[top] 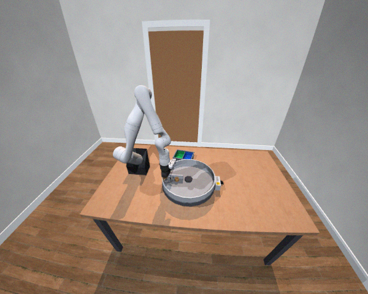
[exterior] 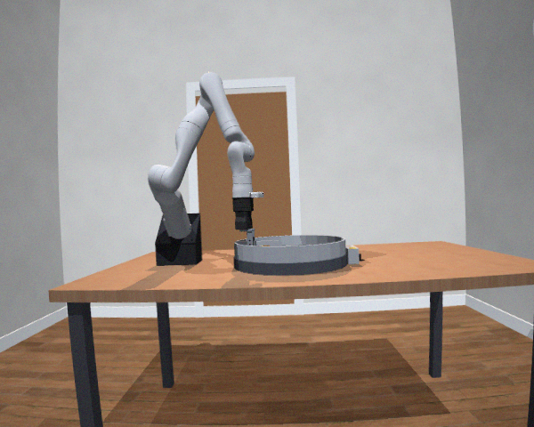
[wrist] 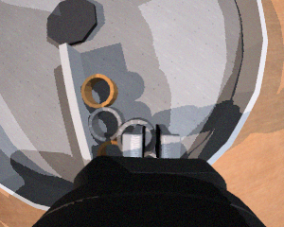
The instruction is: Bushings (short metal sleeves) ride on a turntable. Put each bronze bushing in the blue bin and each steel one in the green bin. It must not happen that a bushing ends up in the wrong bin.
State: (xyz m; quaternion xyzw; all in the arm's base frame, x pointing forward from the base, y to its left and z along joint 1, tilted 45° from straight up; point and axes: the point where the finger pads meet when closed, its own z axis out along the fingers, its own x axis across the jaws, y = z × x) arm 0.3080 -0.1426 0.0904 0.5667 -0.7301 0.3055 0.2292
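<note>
Now: hand 40 cm to the right of the blue bin, 7 cm short of it and 7 cm above it. The rest, counted from my hand: grey turntable 14 cm ahead, 6 cm to the left, 5 cm below.
</note>
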